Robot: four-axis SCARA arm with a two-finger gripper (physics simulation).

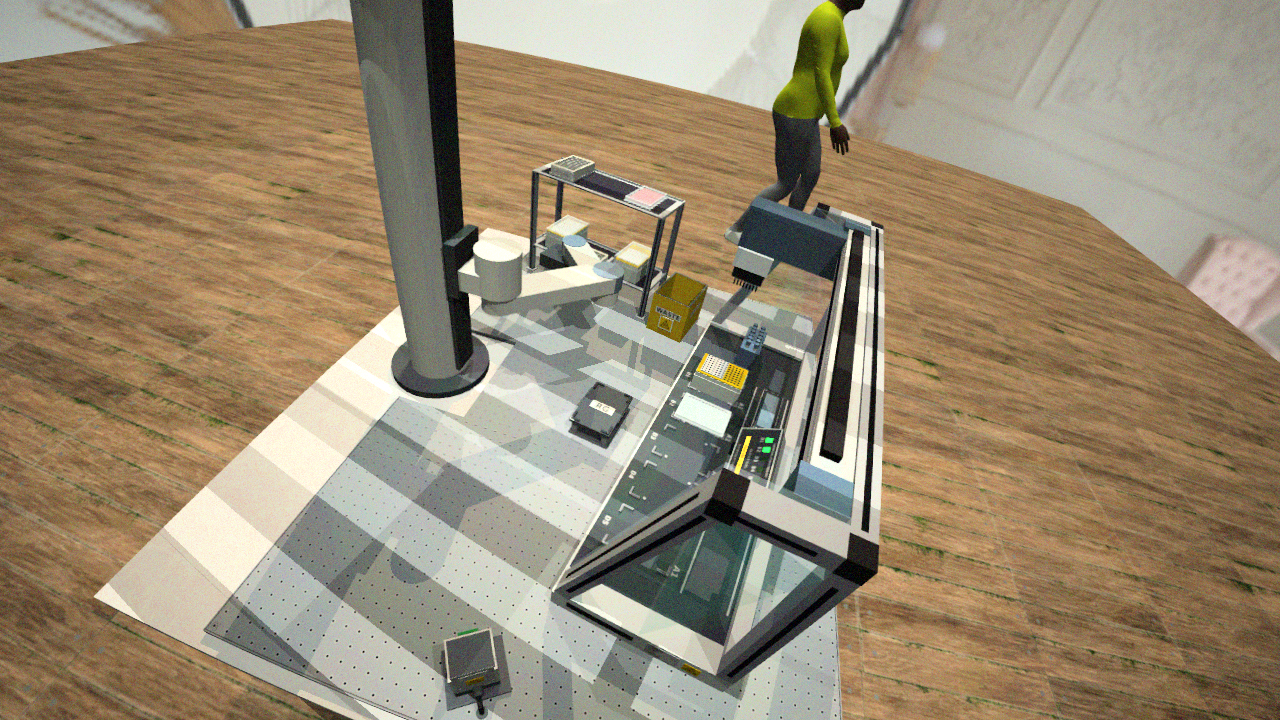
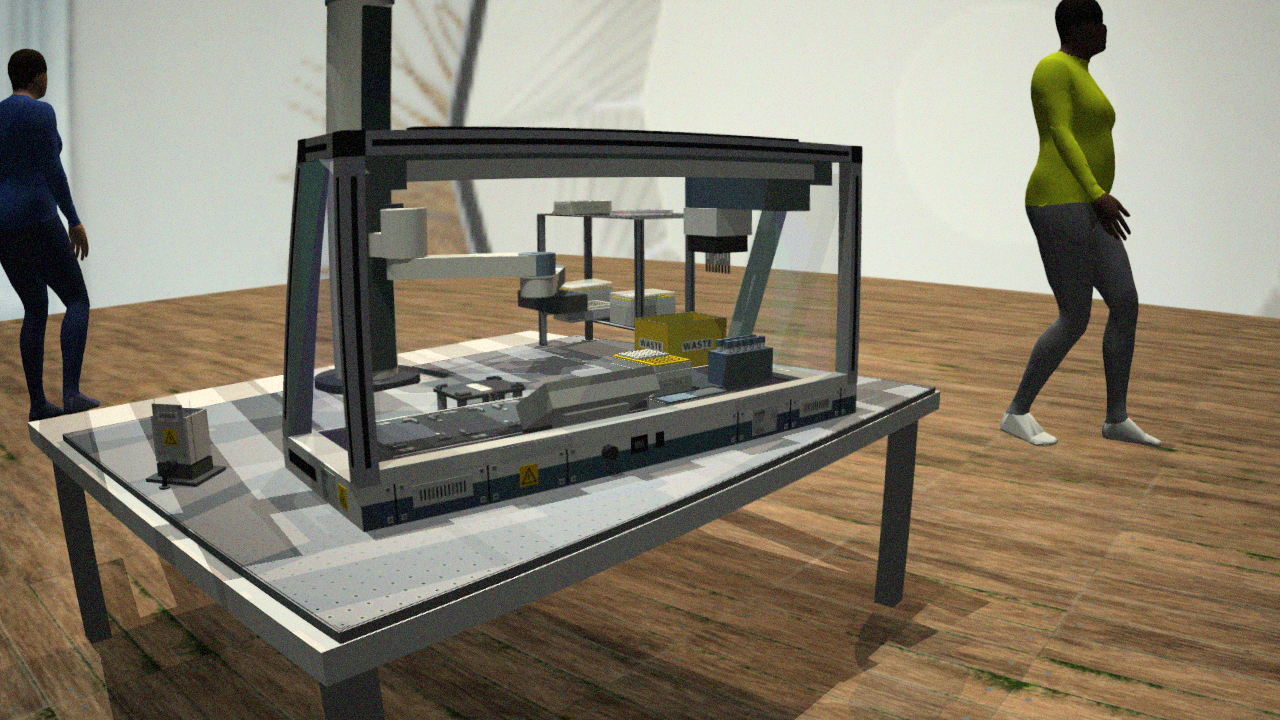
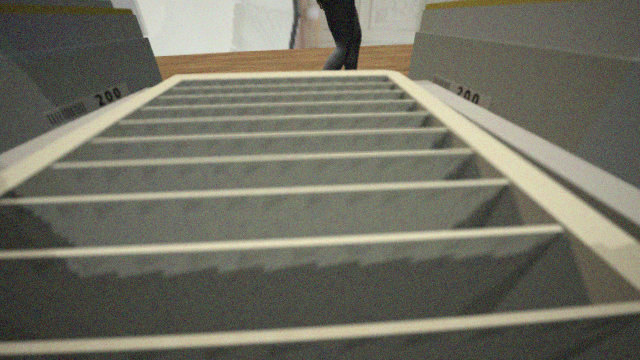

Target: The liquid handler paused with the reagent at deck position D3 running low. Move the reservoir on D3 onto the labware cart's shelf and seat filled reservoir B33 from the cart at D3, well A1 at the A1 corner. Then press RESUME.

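Places are measured from the arm's base along level axes (x ahead, y left, z up), in millimetres.
Pixels of known places: gripper, fingertip midpoint: [image 1: 598,253] [image 3: 291,106]; arm's base, link origin: [image 1: 441,364].
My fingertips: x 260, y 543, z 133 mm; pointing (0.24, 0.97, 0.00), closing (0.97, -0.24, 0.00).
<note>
For each thing: its top centre in the pictures, then the offset to it from my fingertips. "spot": a spot on its surface instead.
- labware cart, surface spot: [image 1: 535,219] spot: dx -223, dy -9, dz +69 mm
- Deck position D3, surface spot: [image 1: 660,454] spot: dx +360, dy -672, dz -64 mm
- touch panel, surface spot: [image 1: 757,450] spot: dx +562, dy -638, dz +1 mm
- yellow waste bin, top centre: [image 2: 680,317] [image 1: 682,288] dx +297, dy -95, dz +15 mm
- white-topped plate, top centre: [image 1: 704,412] dx +439, dy -514, dz -55 mm
- yellow tip rack, top centre: [image 2: 651,355] [image 1: 723,369] dx +462, dy -392, dz -5 mm
My gripper [image 2: 581,309] is shut on a pale ribbed reservoir [image 3: 285,75] at the lower level of the labware cart [image 1: 535,219] [image 2: 639,259]. The reservoir looks level, its troughs dark without visible liquid, between two boxes marked 200. Its contact with the shelf is hidden. On the cart's top stand a pale ribbed reservoir [image 1: 572,165] [image 2: 581,206] at the left and a pink-topped one [image 1: 646,196] at the right. I cannot read B33 on either. Deck position D3 [image 1: 660,454] shows bare corner brackets. The touch panel [image 1: 757,450] shows a yellow bar and green marks.
Grey boxes [image 3: 100,65] [image 3: 525,100] flank the held reservoir. A yellow waste bin [image 1: 677,307] [image 2: 680,336] stands beside the cart. A white-topped plate [image 1: 702,414] and yellow tip rack [image 1: 721,370] stand on the deck. A dark stand [image 1: 601,409] stands before the deck. A person [image 1: 810,80] [image 2: 1071,134] is beyond the table.
</note>
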